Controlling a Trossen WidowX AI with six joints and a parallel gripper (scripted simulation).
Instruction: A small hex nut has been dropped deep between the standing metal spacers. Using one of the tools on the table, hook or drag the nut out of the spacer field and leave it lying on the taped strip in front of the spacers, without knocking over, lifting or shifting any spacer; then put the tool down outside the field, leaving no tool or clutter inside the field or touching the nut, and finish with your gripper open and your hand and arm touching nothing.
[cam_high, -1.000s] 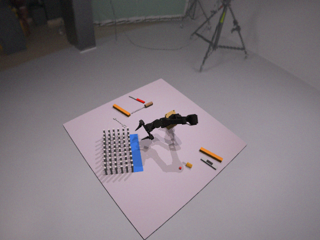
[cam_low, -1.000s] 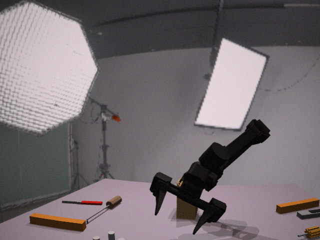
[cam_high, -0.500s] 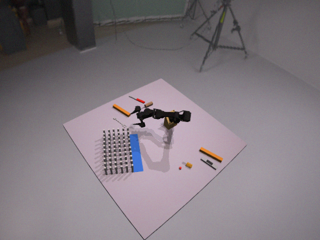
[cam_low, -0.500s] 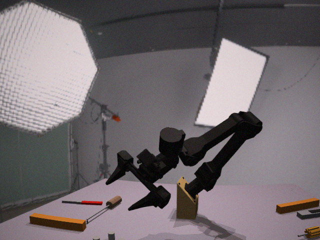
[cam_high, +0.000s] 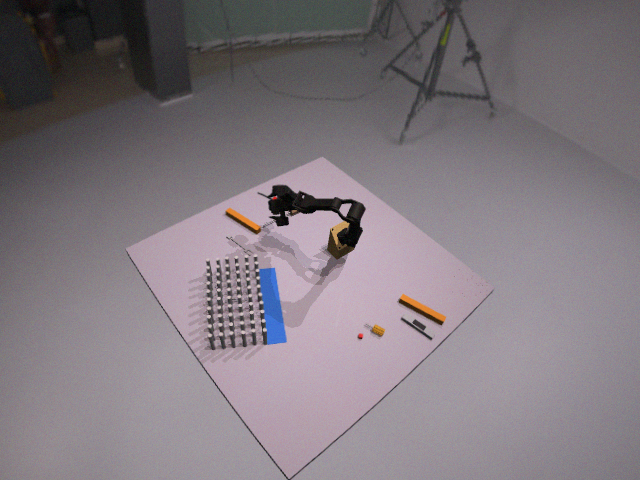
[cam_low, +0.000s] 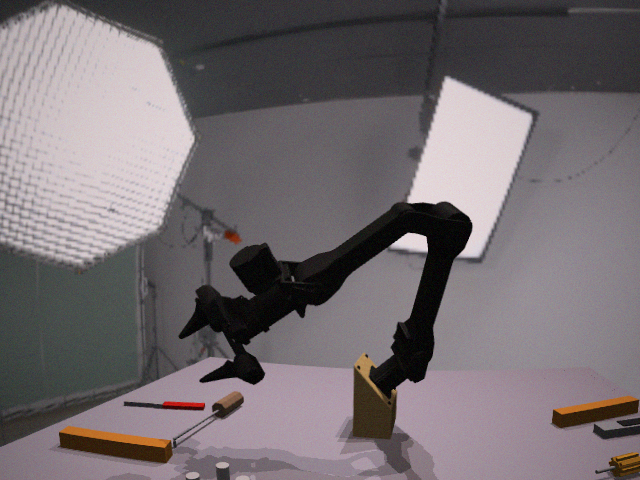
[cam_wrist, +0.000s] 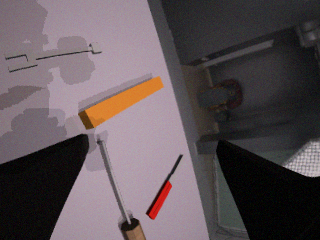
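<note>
Now: the hook tool 120 mm behind my gripper tip, 40 mm to the right of it and 170 mm below it. Also, from my gripper tip: red-handled tool 190 mm behind, 200 mm to the right, 180 mm below; then red cube 80 mm ahead, 700 mm to the left, 180 mm below; then blue taped strip 250 mm ahead, 330 mm to the left, 190 mm below.
</note>
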